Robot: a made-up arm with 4 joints.
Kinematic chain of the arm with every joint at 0, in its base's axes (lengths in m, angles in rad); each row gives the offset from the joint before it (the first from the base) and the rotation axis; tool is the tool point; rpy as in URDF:
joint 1: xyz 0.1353 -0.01 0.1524 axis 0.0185 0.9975 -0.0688
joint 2: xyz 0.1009 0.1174 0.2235 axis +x
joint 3: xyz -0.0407 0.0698 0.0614 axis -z
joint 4: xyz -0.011 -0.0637 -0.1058 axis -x
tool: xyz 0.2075 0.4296 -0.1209 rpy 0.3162 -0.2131 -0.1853
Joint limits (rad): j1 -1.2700..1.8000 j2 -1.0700..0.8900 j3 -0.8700..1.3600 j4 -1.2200..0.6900
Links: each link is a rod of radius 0.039 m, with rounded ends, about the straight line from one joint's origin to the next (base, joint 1, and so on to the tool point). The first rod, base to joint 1, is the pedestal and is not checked.
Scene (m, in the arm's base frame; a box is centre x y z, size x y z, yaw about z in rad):
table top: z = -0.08
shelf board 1: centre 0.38 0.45 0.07 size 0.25 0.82 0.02 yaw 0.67
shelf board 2: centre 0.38 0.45 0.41 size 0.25 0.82 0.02 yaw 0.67
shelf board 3: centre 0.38 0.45 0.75 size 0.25 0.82 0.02 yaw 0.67
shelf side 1: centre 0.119 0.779 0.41 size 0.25 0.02 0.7 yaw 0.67
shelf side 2: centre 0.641 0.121 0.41 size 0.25 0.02 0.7 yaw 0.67
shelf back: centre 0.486 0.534 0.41 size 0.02 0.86 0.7 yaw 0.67
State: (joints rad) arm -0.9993 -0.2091 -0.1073 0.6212
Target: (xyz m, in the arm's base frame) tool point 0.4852 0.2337 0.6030
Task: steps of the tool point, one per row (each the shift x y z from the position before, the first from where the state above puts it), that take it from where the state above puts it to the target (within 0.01 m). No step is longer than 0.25 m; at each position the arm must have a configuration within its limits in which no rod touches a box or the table.
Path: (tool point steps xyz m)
1: -0.1480 0.1793 -0.0077
2: -0.2001 0.0906 0.0478
3: -0.1975 -0.0136 0.0932
4: -0.1481 -0.1077 0.1113
5: 0.0893 0.0532 0.0409
6: 0.1042 0.0280 0.0325
7: 0.1111 -0.0007 0.0232
8: 0.1094 -0.0302 0.0137
9: 0.0992 -0.0583 0.0039
10: 0.1220 -0.1117 0.0446
11: 0.1111 -0.1375 -0.0104

